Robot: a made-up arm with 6 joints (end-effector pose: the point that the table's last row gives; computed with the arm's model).
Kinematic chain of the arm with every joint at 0, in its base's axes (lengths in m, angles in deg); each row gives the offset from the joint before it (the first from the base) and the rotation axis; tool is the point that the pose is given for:
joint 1: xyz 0 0 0.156 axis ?
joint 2: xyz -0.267 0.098 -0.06 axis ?
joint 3: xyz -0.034 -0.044 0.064 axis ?
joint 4: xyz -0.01 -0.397 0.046 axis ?
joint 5: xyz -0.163 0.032 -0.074 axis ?
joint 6: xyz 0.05 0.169 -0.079 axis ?
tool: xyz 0 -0.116 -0.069
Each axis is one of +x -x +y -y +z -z.
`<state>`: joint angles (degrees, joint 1 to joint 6).
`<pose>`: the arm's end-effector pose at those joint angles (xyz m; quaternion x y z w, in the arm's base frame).
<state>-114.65 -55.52 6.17 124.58 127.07 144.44</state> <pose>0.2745 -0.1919 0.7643 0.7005 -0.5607 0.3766 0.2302</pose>
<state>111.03 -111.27 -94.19 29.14 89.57 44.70</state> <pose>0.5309 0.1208 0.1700 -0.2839 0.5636 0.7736 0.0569</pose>
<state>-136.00 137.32 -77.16 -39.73 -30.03 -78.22</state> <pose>-0.0009 0.0319 0.4268 -0.3268 -0.2494 -0.2840 0.8662</pose>
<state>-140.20 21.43 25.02 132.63 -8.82 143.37</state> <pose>0.2165 -0.4117 0.1017 0.6609 0.2450 -0.6694 0.2347</pose>
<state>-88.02 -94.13 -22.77 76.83 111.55 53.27</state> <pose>-0.2361 0.0924 0.8868 -0.4944 0.1773 0.6664 0.5292</pose>
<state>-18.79 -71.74 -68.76 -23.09 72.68 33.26</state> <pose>-0.5258 0.2069 -0.1433 -0.2002 0.0763 -0.6004 0.7705</pose>
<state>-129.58 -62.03 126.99 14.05 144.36 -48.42</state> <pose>0.3575 0.4015 -0.0274 0.1532 0.5402 -0.7494 0.3510</pose>
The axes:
joint 1: -y
joint 2: +z
joint 3: -x
joint 4: +z
joint 5: -x
joint 6: -y

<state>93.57 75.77 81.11 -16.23 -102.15 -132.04</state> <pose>-0.2890 -0.0979 -0.1173 -0.6428 0.2519 -0.0215 0.7231</pose>
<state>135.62 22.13 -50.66 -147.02 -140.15 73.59</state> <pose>0.2610 -0.2368 0.2741 -0.6957 -0.0523 0.3676 0.6149</pose>
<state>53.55 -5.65 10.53 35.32 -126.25 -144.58</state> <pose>-0.3889 -0.3827 -0.1725 -0.2147 0.5347 0.7959 0.1860</pose>
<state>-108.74 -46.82 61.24 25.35 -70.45 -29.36</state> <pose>0.4291 0.1408 0.6363 -0.0776 0.9213 -0.3306 0.1893</pose>
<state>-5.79 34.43 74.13 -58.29 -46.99 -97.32</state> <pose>-0.2072 -0.0296 0.3447 -0.0652 0.4010 -0.0345 0.9131</pose>
